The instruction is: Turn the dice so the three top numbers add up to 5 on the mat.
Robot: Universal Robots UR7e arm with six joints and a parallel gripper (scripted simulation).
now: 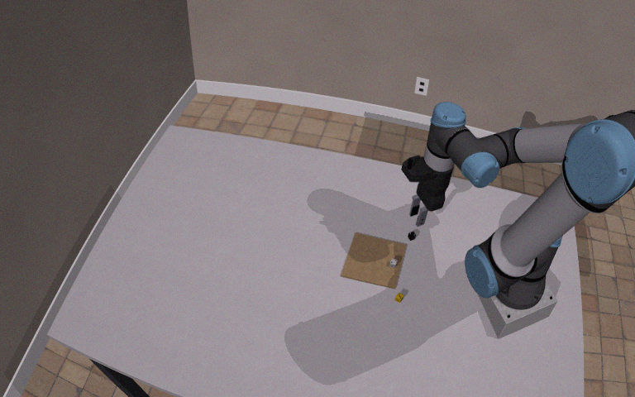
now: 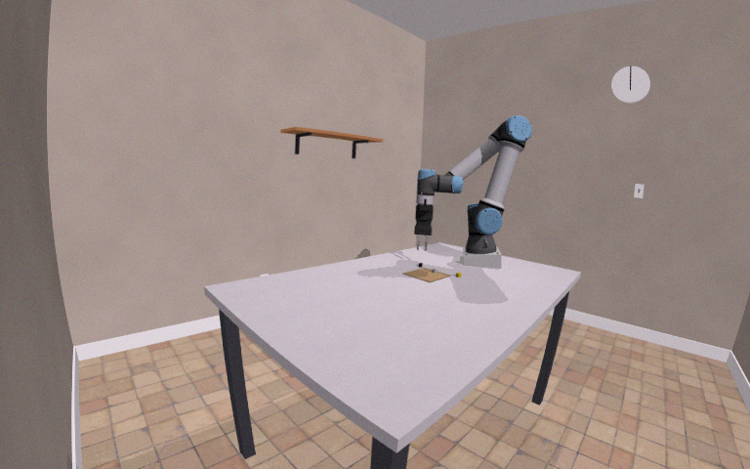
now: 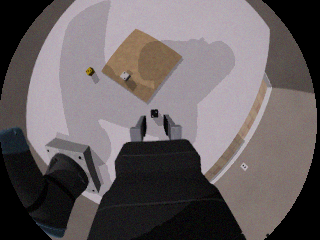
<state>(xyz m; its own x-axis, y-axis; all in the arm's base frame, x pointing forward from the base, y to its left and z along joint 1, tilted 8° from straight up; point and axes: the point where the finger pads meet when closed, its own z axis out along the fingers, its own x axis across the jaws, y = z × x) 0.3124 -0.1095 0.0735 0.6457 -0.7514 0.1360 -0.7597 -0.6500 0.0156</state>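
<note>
Right now my hand is 8 cm above the black die. Round my hand: mat (8 cm ahead, 10 cm to the left, 9 cm below); then white die (3 cm ahead, 10 cm to the left, 8 cm below); then yellow die (1 cm behind, 20 cm to the left, 8 cm below).
</note>
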